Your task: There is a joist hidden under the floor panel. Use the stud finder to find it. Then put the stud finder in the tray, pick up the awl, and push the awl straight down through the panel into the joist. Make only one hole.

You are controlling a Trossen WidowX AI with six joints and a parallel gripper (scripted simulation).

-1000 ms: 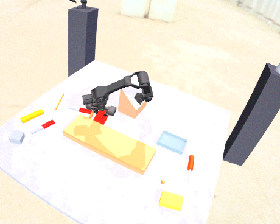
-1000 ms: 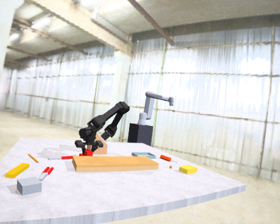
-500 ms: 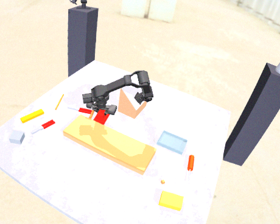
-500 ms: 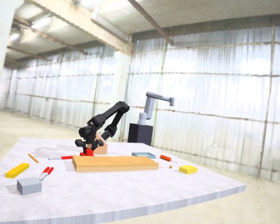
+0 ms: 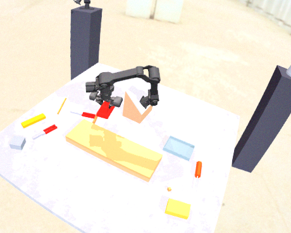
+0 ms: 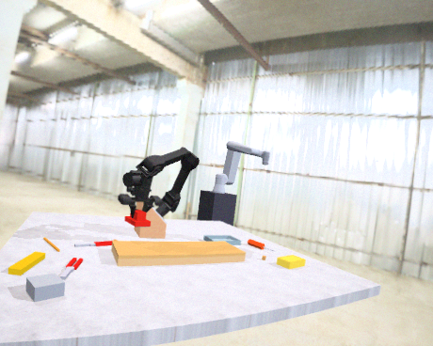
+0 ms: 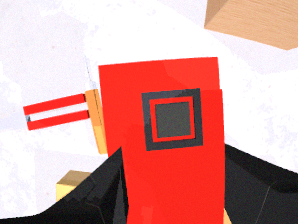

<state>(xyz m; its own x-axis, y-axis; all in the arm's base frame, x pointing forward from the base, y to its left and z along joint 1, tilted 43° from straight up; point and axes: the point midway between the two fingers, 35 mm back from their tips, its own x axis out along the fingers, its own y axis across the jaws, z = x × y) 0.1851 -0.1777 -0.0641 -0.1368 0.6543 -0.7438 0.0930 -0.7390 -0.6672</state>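
Now: the awl 12 cm below my gripper tip, 8 cm to the right of it and 3 cm behind it. From my gripper tip the other things lie so: pencil 34 cm to the right, 12 cm below, 1 cm behind; then red stud finder 2 cm above; then yellow bar 41 cm to the right, 21 cm ahead, 11 cm below.
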